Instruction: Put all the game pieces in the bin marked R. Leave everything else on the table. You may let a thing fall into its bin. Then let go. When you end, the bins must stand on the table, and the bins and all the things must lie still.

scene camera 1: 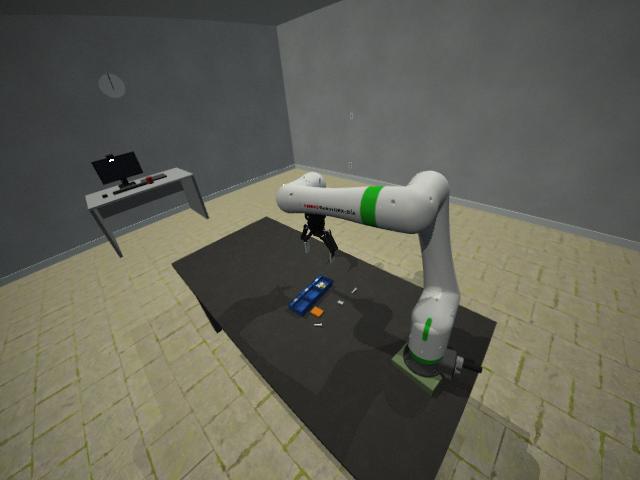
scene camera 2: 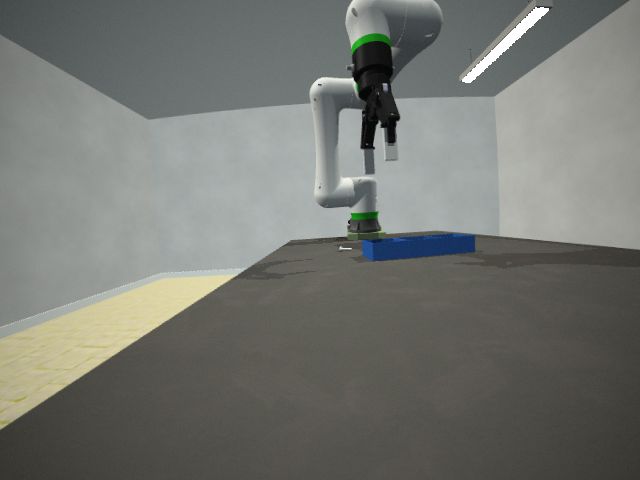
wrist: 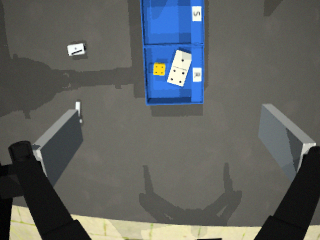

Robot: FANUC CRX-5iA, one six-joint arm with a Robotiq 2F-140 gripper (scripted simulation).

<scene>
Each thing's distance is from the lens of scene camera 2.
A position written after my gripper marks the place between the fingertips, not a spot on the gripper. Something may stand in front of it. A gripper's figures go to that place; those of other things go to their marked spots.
my gripper (scene camera 2: 379, 168): 0.61 m
blue bin (scene camera 2: 418, 246): 0.58 m
</scene>
